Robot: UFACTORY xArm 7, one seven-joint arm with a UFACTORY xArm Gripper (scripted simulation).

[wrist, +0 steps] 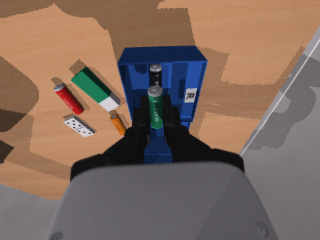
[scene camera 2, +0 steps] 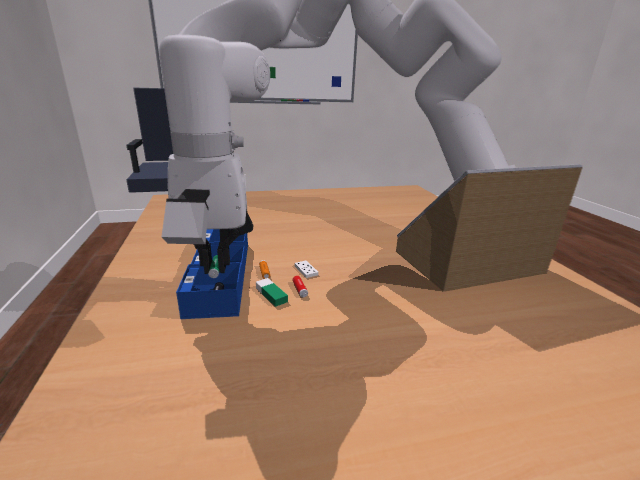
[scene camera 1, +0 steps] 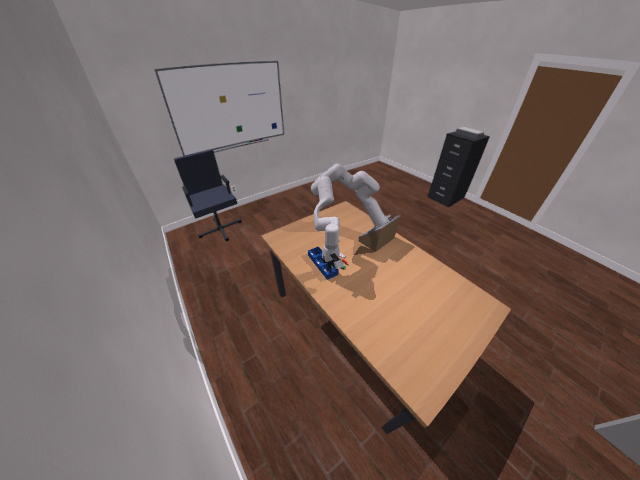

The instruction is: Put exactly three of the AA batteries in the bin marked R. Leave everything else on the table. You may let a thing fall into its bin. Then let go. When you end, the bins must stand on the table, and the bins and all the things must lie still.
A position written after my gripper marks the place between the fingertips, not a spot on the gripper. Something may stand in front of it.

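I can see my gripper (wrist: 156,105). There is a bin as well, which scene camera 2 shows me (scene camera 2: 196,297), and the wrist view gives me that same bin (wrist: 182,78).
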